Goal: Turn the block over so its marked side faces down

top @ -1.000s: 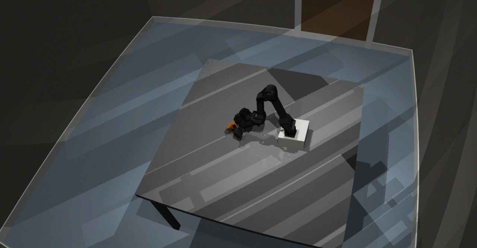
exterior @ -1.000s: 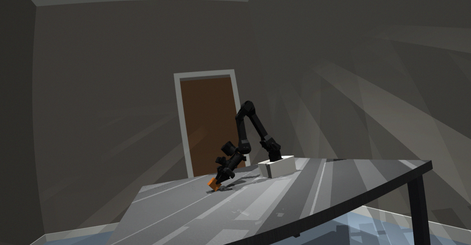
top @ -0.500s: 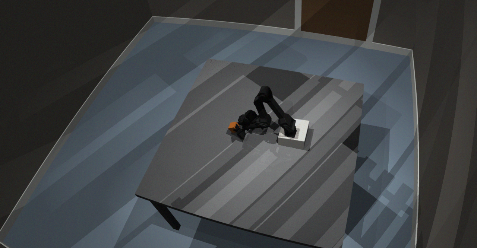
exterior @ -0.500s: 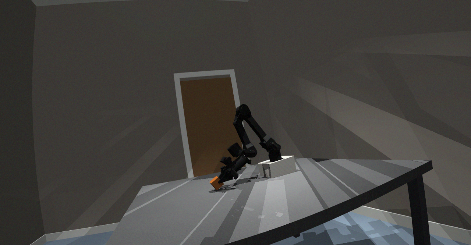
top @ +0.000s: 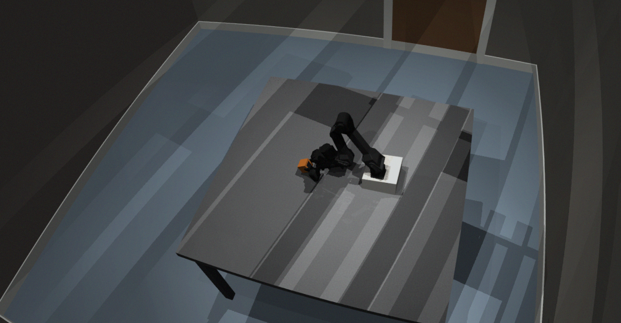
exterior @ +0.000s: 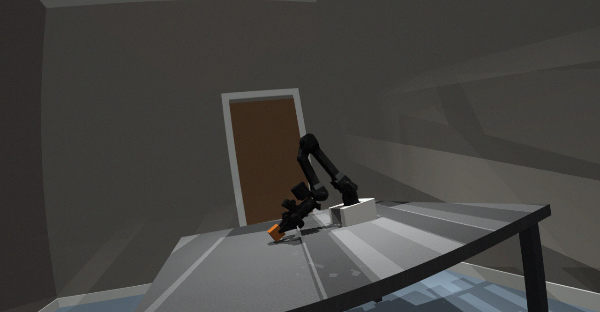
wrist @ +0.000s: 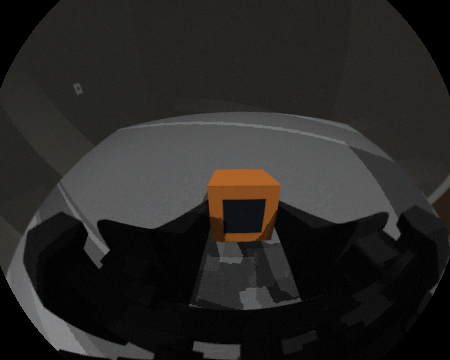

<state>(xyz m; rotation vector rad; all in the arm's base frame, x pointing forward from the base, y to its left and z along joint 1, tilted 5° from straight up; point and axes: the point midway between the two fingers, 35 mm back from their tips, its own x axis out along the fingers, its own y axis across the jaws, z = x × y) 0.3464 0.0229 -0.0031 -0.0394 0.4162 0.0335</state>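
Now: gripper tip 10 mm past the orange block.
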